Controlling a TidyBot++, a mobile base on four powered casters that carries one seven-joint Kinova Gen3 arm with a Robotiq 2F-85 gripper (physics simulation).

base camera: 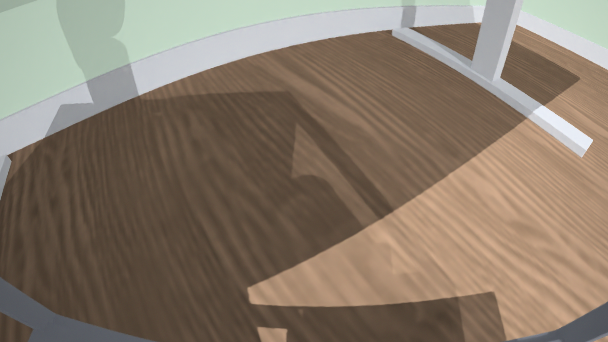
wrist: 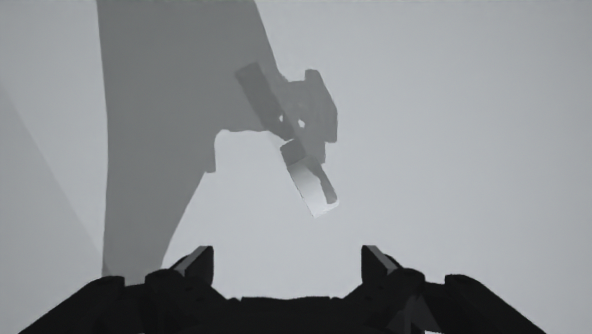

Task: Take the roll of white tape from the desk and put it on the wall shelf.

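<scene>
The roll of white tape (wrist: 311, 186) stands on its edge on the white desk (wrist: 475, 150), a little right of the middle of the wrist view, partly in the arm's shadow. My gripper (wrist: 287, 262) is open, with nothing between its fingers. It is above the desk, and the tape lies beyond the fingertips, higher in the view and between the lines of the two fingers. The height of the gripper over the tape is hard to tell. The wall shelf does not show in either view.
The base camera view shows a white desk leg (base camera: 495, 42) with its foot bar (base camera: 520, 102) on the wooden floor (base camera: 210, 210), at the right. A green wall (base camera: 225, 17) with a white baseboard (base camera: 200, 57) runs behind. Part of another white piece (base camera: 4, 172) shows at the left edge.
</scene>
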